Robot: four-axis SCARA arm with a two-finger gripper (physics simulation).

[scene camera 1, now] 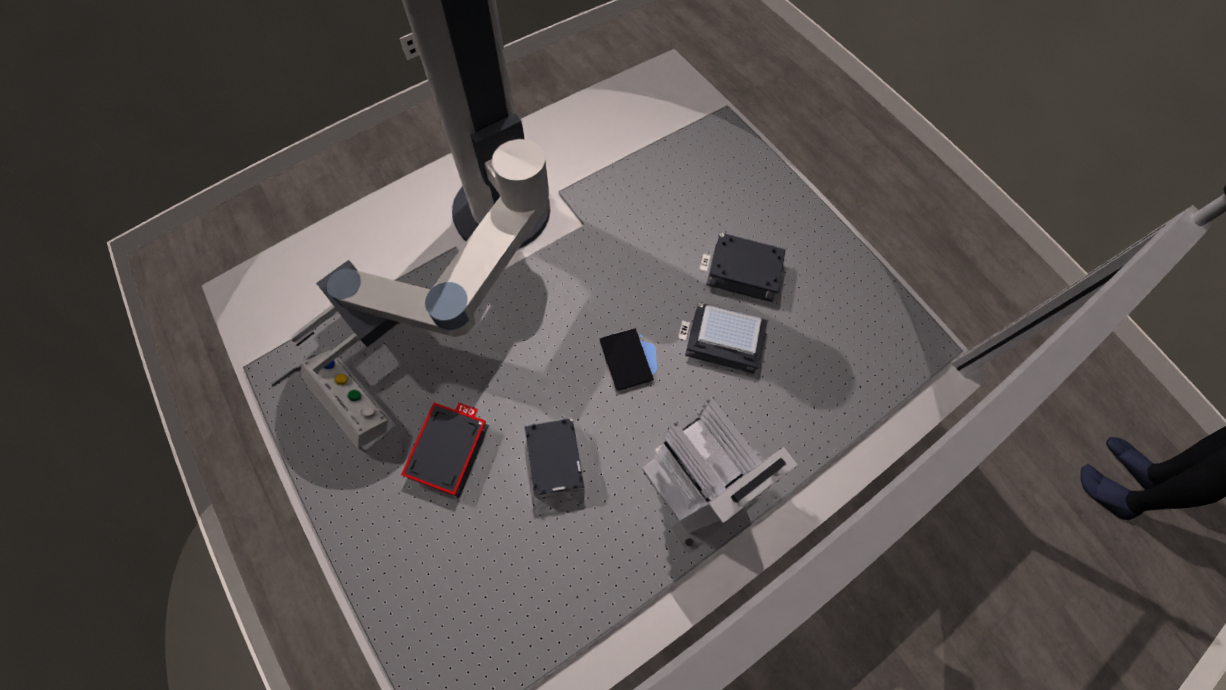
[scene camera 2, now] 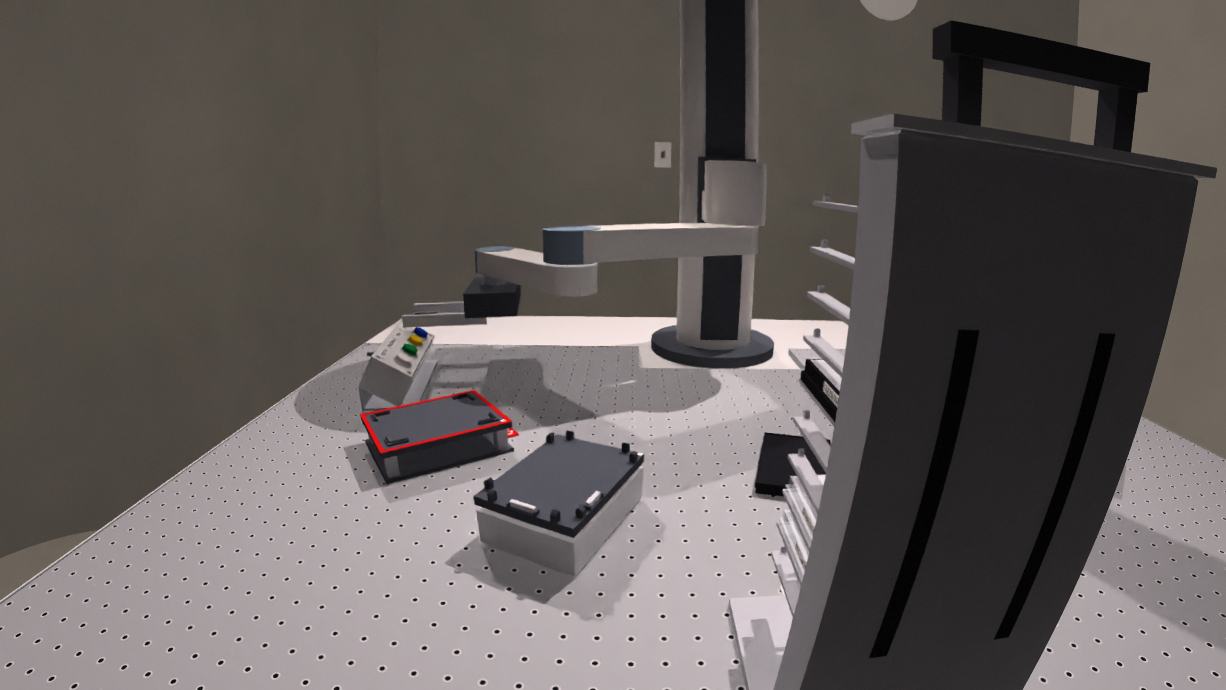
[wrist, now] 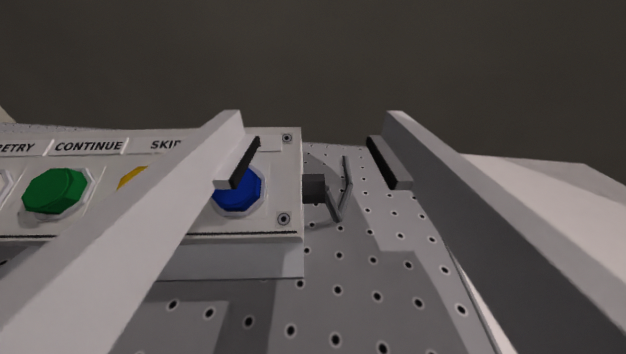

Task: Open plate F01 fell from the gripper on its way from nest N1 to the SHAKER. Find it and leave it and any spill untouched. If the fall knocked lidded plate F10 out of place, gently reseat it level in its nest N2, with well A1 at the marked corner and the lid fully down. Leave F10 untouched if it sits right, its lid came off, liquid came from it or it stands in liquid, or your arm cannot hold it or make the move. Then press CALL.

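Frame: origin at the arm's base, x ahead, y left, z up, level; millimetres.
Seen in the pictures: gripper, fingertip midpoint: (scene camera 1: pixel 302 355) (scene camera 2: pixel 409 315) (wrist: pixel 313 127); arm's base at its link origin: (scene camera 2: pixel 712 348).
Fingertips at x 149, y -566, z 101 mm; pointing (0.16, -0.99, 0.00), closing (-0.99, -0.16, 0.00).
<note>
Pixels of each thing's top centre, then the offset from my fingertips to it. "spot": a spot on its surface instead.
- blue spill at a spot on its surface: (scene camera 1: pixel 649 357) spot: 87 mm down, 394 mm ahead, 640 mm left
- Lidded plate F10 at its top centre: (scene camera 1: pixel 731 327) 26 mm down, 454 mm ahead, 814 mm left
- nest N2 at a spot on its surface: (scene camera 1: pixel 722 359) spot: 83 mm down, 492 mm ahead, 774 mm left
- blue CALL button at its top centre: (wrist: pixel 232 172) (scene camera 2: pixel 419 327) (scene camera 1: pixel 326 362) 14 mm down, 37 mm ahead, 35 mm left
- button panel at its top centre: (wrist: pixel 114 140) (scene camera 2: pixel 398 334) (scene camera 1: pixel 335 392) 4 mm down, 115 mm ahead, 27 mm left
- Empty nest N1 at its top centre: (scene camera 1: pixel 749 259) 25 mm down, 343 mm ahead, 963 mm left
- grey box with a dark top, surface spot: (scene camera 2: pixel 561 484) (scene camera 1: pixel 558 463) spot: 33 mm down, 491 mm ahead, 340 mm left
A black plate, F01 (scene camera 1: pixel 626 359) (scene camera 2: pixel 776 462), lies on the perforated deck, with a blue spill (scene camera 1: pixel 649 357) showing at its right edge. Lidded plate F10 (scene camera 1: pixel 729 329) is on nest N2 (scene camera 1: pixel 722 359); its lid looks on, but whether it sits fully level is too small to tell. The blue CALL button (scene camera 1: pixel 329 364) (scene camera 2: pixel 420 332) (wrist: pixel 239 192) is at the end of the button panel (scene camera 1: pixel 343 398) (scene camera 2: pixel 396 364) (wrist: pixel 285 180). My gripper (scene camera 1: pixel 284 360) (scene camera 2: pixel 410 313) (wrist: pixel 313 127) is shut on nothing, above the panel's CALL end; its left finger partly covers the button in the wrist view.
Empty nest N1 (scene camera 1: pixel 746 264) stands behind N2. A red-framed nest, QR1 (scene camera 1: pixel 445 449) (scene camera 2: pixel 437 421), and a grey box with a dark top (scene camera 1: pixel 553 456) (scene camera 2: pixel 561 484) stand near the panel. A slotted rack (scene camera 1: pixel 759 480) (scene camera 2: pixel 986 385) stands at the front. A person's legs (scene camera 1: pixel 1183 462) show beyond the barrier.
</note>
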